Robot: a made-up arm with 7 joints. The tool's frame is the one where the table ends. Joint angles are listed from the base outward.
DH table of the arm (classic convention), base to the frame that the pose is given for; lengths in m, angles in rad. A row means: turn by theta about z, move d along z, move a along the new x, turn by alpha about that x. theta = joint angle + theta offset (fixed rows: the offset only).
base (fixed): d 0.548, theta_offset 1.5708, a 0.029, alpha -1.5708
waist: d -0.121, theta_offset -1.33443, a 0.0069, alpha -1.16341
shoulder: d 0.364, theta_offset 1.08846, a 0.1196, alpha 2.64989
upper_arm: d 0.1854, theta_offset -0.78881, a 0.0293, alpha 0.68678
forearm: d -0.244, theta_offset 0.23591, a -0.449, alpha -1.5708
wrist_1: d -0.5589, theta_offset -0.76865, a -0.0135, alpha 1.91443
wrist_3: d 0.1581, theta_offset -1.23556, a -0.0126, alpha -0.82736
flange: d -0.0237, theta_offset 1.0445, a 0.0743, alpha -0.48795
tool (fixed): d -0.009, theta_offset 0.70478, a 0, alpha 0
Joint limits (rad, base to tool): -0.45..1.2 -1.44..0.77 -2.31..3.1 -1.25..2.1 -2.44..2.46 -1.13..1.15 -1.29..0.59
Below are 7 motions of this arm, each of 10 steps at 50 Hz.
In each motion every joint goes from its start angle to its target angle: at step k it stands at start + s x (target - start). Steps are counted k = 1, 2, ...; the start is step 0. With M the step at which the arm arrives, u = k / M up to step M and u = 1 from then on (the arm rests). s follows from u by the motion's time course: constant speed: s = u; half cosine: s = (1 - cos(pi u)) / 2; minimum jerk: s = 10 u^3 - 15 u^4 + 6 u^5.
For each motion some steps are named. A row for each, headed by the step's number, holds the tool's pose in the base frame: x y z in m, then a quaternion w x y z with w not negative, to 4 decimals.
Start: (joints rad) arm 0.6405 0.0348 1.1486 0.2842 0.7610 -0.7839 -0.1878
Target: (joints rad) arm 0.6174 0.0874 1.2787 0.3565 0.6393 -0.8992 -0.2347
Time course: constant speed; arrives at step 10
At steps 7, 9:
7: 0.3979 0.1517 -0.2725 0.4587 0.1019 0.4709 0.7467
9: 0.4069 0.1677 -0.2744 0.4562 0.1049 0.4708 0.7478

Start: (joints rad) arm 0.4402 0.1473 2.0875 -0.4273 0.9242 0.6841 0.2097
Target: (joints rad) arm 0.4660 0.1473 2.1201 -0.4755 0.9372 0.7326 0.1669
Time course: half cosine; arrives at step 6
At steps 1, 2, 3, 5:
1: 0.3913 0.0889 -0.1188 0.1372 -0.0589 0.0925 -0.9844
2: 0.3919 0.0827 -0.1176 0.1361 -0.0577 0.0894 -0.9850
3: 0.3928 0.0741 -0.1157 0.1346 -0.0561 0.0850 -0.9856
5: 0.3945 0.0594 -0.1122 0.1320 -0.0533 0.0775 -0.9868

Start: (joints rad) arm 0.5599 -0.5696 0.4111 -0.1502 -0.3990 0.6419 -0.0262
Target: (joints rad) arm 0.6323 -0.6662 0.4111 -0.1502 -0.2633 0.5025 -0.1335
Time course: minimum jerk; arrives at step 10
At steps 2, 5, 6, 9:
2: -0.0405 0.0573 -0.2354 0.7243 0.0651 -0.5022 0.4679
5: -0.0116 0.0390 -0.2399 0.7227 0.0960 -0.4651 0.5022
6: 0.0002 0.0319 -0.2415 0.7220 0.1074 -0.4482 0.5161
9: 0.0200 0.0205 -0.2438 0.7208 0.1248 -0.4176 0.5390

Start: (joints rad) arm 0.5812 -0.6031 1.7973 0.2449 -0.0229 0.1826 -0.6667
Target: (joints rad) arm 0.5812 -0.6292 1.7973 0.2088 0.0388 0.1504 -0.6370
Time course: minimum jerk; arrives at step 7
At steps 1, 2, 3, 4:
1: 0.5474 0.7309 0.0706 0.2108 0.1137 -0.2308 0.9431
2: 0.5480 0.7294 0.0716 0.2094 0.1088 -0.2291 0.9444
3: 0.5490 0.7266 0.0734 0.2070 0.0999 -0.2259 0.9466
4: 0.5503 0.7233 0.0757 0.2041 0.0893 -0.2221 0.9492

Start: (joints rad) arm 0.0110 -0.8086 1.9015 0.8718 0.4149 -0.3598 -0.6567
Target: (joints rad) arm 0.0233 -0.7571 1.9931 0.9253 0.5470 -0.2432 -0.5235
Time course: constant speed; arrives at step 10
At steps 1, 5, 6, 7, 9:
1: 0.0395 1.0009 0.9945 0.0376 0.2574 0.4869 -0.8338
5: 0.0072 0.9986 0.9888 0.0887 0.2805 0.5034 -0.8124
6: -0.0009 0.9978 0.9870 0.1016 0.2862 0.5071 -0.8066
7: -0.0089 0.9971 0.9852 0.1145 0.2918 0.5106 -0.8007
9: -0.0248 0.9954 0.9812 0.1404 0.3029 0.5170 -0.7882

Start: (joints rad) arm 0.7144 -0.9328 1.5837 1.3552 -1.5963 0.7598 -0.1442
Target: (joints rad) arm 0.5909 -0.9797 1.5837 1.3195 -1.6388 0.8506 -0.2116
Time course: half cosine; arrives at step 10
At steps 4, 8, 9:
4: -0.1916 1.0781 0.3904 0.0965 -0.8529 0.4198 -0.2952
8: -0.1951 1.0852 0.4608 0.1038 -0.8571 0.4223 -0.2762
9: -0.1956 1.0857 0.4698 0.1048 -0.8577 0.4225 -0.2737

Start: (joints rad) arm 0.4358 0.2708 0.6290 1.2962 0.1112 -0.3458 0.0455
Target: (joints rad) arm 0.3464 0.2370 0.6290 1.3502 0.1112 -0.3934 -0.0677
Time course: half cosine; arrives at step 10
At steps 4, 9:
4: 0.6735 0.4254 -0.1021 0.4380 0.2388 -0.3190 0.8058
9: 0.6988 0.4875 -0.0516 0.4407 0.2524 -0.3217 0.7991

